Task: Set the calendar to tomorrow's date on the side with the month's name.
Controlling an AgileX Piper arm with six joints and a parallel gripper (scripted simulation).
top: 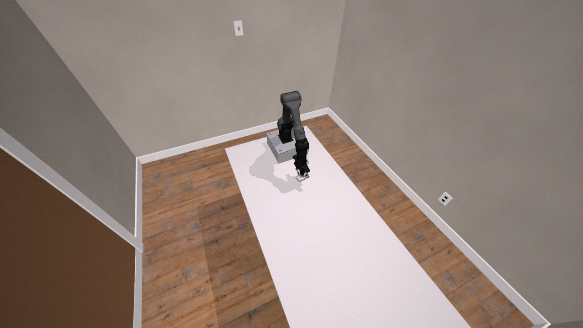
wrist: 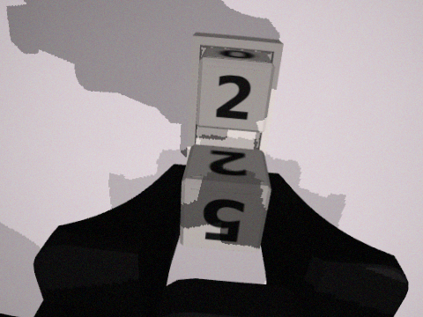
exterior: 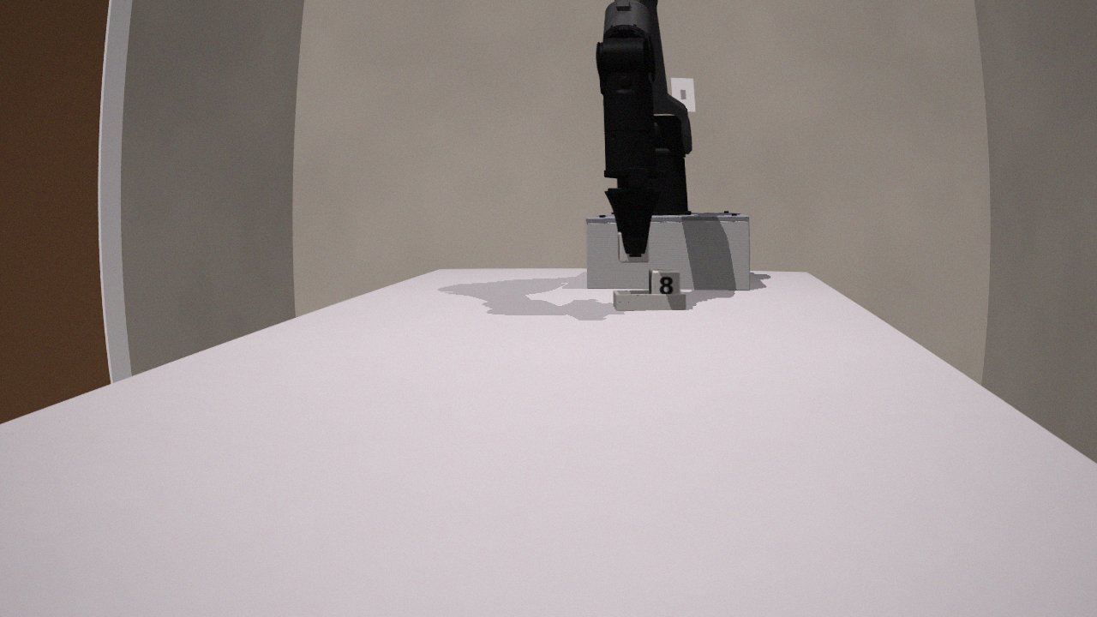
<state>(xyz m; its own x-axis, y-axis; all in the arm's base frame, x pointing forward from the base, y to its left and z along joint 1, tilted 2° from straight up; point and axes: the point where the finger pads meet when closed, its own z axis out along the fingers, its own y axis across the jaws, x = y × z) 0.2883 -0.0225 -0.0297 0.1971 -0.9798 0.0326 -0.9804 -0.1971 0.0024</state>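
My hand is 60 mm above the grey calendar tray and 20 mm to the right of it.
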